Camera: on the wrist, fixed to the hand. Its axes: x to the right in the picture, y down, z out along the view.
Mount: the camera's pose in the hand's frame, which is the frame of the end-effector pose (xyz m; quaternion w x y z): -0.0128 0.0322 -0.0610 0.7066 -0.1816 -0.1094 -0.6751
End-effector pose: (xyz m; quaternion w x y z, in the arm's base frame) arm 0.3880 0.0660 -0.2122 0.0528 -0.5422 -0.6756 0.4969
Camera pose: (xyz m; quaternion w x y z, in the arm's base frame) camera 0.4523 0.0908 -0.1991 0.2004 0.1177 -0.9394 0.2521
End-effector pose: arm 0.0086 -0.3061 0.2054 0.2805 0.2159 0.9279 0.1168
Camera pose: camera -0.0058 -0.2896 0.2720 0.4178 -0.5121 0.7495 0.0381
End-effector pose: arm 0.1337 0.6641 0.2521 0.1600 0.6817 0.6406 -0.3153
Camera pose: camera 0.1790 0.6880 0.3000 0.0941 -0.0143 0.9526 -0.2890
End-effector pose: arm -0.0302 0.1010 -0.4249 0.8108 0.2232 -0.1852 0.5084
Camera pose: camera -0.0602 0.1374 -0.4768 0.9364 0.1911 -0.1612 -0.2462
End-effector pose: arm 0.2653 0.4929 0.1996 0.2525 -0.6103 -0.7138 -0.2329
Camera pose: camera 0.3034 0.4489 0.2387 0.1677 0.0207 0.9017 0.3979
